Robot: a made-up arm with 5 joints. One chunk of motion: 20 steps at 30 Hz.
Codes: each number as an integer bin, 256 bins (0 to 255) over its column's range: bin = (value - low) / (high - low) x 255, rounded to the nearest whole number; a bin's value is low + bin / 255 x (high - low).
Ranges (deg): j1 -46..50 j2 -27..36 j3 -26..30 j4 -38..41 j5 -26..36
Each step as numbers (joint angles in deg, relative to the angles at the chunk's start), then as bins.
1 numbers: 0.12 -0.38 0.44 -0.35 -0.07
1 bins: 123 108 120 122 107
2 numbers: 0.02 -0.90 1.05 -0.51 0.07
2 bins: 122 106 123 121 107
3 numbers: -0.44 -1.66 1.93 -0.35 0.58
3 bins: 121 103 127 122 109
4 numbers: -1.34 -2.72 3.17 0.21 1.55
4 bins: 119 98 133 123 113
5 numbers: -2.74 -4.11 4.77 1.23 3.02
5 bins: 115 93 140 127 119
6 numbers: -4.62 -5.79 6.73 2.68 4.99
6 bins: 110 86 149 131 127
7 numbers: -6.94 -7.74 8.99 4.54 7.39
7 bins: 104 78 159 137 137
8 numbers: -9.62 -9.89 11.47 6.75 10.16
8 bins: 97 69 171 144 149
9 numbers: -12.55 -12.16 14.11 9.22 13.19
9 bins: 89 60 183 152 161
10 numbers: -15.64 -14.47 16.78 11.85 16.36
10 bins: 81 51 195 161 174
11 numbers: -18.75 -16.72 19.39 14.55 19.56
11 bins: 72 42 207 170 187
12 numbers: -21.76 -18.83 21.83 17.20 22.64
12 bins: 64 33 218 178 200
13 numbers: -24.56 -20.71 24.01 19.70 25.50
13 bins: 57 25 228 186 212
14 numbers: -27.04 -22.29 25.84 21.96 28.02
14 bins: 50 19 236 194 222
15 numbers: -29.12 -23.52 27.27 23.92 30.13
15 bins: 45 14 243 200 231
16 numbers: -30.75 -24.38 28.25 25.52 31.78
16 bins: 41 11 247 205 238
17 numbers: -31.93 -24.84 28.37 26.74 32.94
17 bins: 37 9 248 209 242
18 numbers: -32.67 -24.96 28.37 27.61 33.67
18 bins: 35 8 248 212 245
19 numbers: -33.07 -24.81 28.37 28.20 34.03
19 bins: 34 9 248 214 247
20 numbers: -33.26 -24.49 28.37 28.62 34.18
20 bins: 34 10 248 215 248
